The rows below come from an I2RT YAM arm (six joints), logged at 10 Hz.
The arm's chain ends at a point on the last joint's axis. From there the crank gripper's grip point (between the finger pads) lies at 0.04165 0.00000 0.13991 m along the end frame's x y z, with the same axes.
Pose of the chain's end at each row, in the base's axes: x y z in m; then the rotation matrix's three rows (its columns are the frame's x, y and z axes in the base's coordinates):
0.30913, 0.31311, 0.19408; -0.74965, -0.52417, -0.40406; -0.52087, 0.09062, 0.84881; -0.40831, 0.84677, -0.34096
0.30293, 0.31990, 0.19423; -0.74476, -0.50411, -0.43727; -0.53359, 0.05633, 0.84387; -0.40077, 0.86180, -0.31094
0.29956, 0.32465, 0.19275; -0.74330, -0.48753, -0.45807; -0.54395, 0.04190, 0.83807; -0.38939, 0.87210, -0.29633
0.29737, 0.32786, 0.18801; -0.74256, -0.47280, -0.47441; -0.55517, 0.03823, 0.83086; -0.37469, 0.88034, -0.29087
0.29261, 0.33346, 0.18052; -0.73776, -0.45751, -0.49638; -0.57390, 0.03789, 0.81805; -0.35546, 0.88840, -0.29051
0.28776, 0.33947, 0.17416; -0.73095, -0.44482, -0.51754; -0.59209, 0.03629, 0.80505; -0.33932, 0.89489, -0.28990
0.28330, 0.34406, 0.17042; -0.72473, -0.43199, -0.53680; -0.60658, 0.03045, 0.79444; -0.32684, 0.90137, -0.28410
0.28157, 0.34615, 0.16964; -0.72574, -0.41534, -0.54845; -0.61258, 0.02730, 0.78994; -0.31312, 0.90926, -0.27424
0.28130, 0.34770, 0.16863; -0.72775, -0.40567, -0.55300; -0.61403, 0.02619, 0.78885; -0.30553, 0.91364, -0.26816
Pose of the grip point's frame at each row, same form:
0.22138, 0.41017, 0.12937; -0.74965, -0.52417, -0.40406; -0.52087, 0.09062, 0.84881; -0.40831, 0.84677, -0.34096
0.21073, 0.41574, 0.13403; -0.74476, -0.50411, -0.43727; -0.53359, 0.05633, 0.84387; -0.40077, 0.86180, -0.31094
0.20451, 0.41925, 0.13507; -0.74330, -0.48753, -0.45807; -0.54395, 0.04190, 0.83807; -0.38939, 0.87210, -0.29633
0.20007, 0.42098, 0.13171; -0.74256, -0.47280, -0.47441; -0.55517, 0.03823, 0.83086; -0.37469, 0.88034, -0.29087
0.19243, 0.42401, 0.12507; -0.73776, -0.45751, -0.49638; -0.57390, 0.03789, 0.81805; -0.35546, 0.88840, -0.29051
0.18491, 0.42744, 0.11947; -0.73095, -0.44482, -0.51754; -0.59209, 0.03629, 0.80505; -0.33932, 0.89489, -0.28990
0.17801, 0.42995, 0.11706; -0.72473, -0.43199, -0.53680; -0.60658, 0.03045, 0.79444; -0.32684, 0.90137, -0.28410
0.17461, 0.43116, 0.11823; -0.72574, -0.41534, -0.54845; -0.61258, 0.02730, 0.78994; -0.31312, 0.90926, -0.27424
0.17362, 0.43249, 0.11839; -0.72775, -0.40567, -0.55300; -0.61403, 0.02619, 0.78885; -0.30553, 0.91364, -0.26816

